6 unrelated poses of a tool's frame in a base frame.
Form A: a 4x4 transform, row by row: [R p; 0 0 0 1], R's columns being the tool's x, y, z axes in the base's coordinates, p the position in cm. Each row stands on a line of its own.
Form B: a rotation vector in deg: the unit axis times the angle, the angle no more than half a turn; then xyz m. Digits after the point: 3 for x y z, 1 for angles.
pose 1, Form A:
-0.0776, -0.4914, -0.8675, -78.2
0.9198, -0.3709, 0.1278, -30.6
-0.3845, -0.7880, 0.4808, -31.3
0, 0, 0, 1
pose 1, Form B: -62.2, -32.8, 95.9, -0.782, -0.306, -0.313
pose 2, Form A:
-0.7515, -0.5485, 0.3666, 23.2
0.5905, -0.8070, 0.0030, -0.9
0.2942, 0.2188, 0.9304, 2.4
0, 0, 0, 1
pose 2, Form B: 26.8, 9.0, 141.7, 0.232, -0.009, 0.024
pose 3, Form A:
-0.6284, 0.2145, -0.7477, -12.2
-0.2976, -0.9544, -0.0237, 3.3
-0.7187, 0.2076, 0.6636, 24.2
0, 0, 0, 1
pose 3, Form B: 67.3, -8.4, -149.0, -0.122, 0.033, 0.242
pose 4, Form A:
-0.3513, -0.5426, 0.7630, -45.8
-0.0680, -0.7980, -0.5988, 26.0
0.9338, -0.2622, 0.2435, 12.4
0, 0, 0, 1
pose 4, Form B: 90.1, -45.7, 127.1, -0.458, 0.260, 0.124
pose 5, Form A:
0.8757, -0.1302, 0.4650, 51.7
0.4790, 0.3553, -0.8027, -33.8
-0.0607, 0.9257, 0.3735, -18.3
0, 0, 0, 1
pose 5, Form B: 65.6, 20.0, 23.1, 0.517, -0.338, -0.183
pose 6, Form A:
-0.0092, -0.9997, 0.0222, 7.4
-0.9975, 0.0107, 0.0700, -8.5
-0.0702, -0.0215, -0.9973, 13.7
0, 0, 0, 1
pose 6, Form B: -124.0, 125.2, 3.0, 0.074, -0.085, 0.137
